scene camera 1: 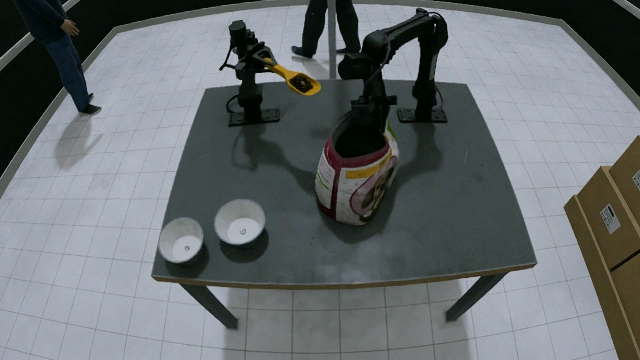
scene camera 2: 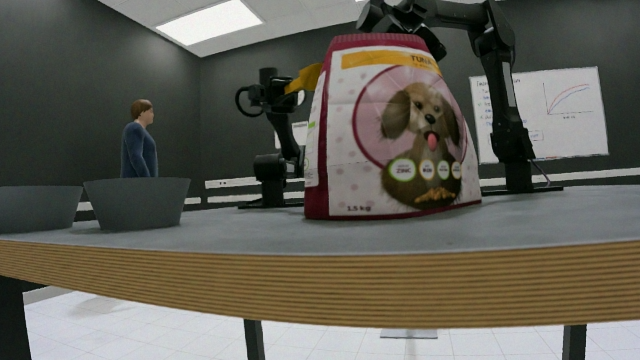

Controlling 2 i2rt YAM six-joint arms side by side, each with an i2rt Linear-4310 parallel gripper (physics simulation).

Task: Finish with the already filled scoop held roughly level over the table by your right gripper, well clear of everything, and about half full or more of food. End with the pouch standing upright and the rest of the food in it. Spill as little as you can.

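Note:
The pouch [scene camera 1: 357, 187] [scene camera 2: 345, 150], white and dark red with a dog picture, stands upright on the table, its mouth open at the top. Its inside is dark and the food in it cannot be seen. My left gripper [scene camera 1: 371, 114] is shut on the pouch's back rim; its fingertips are partly hidden there, and the pouch hides them in scene camera 2. My right gripper [scene camera 1: 266, 60] [scene camera 2: 289, 91] is shut on the yellow scoop's handle. The scoop [scene camera 1: 282, 71] [scene camera 2: 307, 79] is held roughly level, high above the table, left of the pouch and apart from it, with dark food in its bowl.
Two white bowls [scene camera 1: 181, 241] [scene camera 1: 240, 223] stand at the table's front left; they look grey in scene camera 2 [scene camera 2: 37, 209] [scene camera 2: 137, 205]. The table [scene camera 1: 440, 225] [scene camera 2: 250, 240] has its near edge in front of them. Cardboard boxes [scene camera 1: 595, 220] are at the far right, off the table.

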